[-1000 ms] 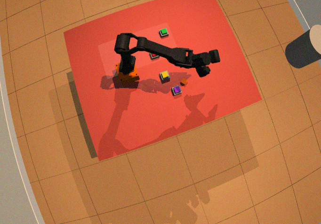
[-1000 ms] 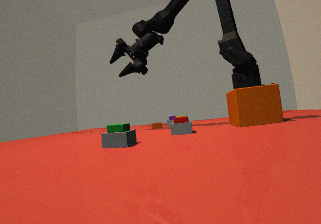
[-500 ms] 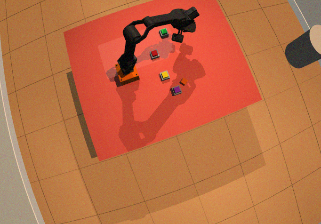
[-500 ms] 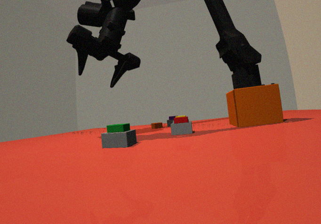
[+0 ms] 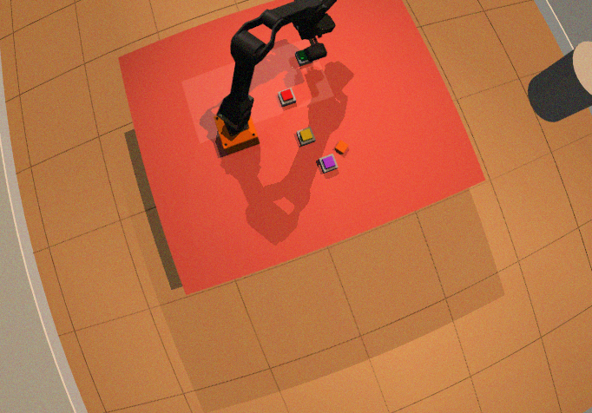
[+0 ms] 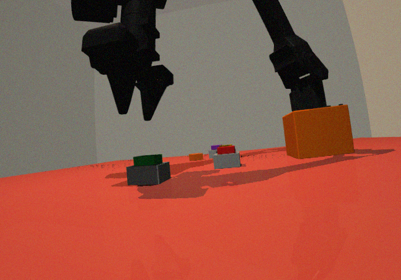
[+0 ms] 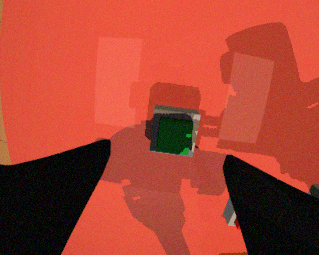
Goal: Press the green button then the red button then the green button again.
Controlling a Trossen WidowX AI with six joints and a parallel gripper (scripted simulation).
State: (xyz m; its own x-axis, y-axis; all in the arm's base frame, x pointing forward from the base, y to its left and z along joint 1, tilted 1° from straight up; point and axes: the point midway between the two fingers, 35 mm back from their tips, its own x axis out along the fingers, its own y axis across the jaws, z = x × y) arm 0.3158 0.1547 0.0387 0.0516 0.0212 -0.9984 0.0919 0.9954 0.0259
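My gripper tip is 60 mm above the green button, 10 mm to the left of it and 10 mm past it. The rest, counted from my gripper tip: red button (130 mm behind, 120 mm to the right, 60 mm below); then orange block (350 mm to the right, 90 mm below, 40 mm behind); then yellow button (270 mm to the right, 130 mm behind, 60 mm below).
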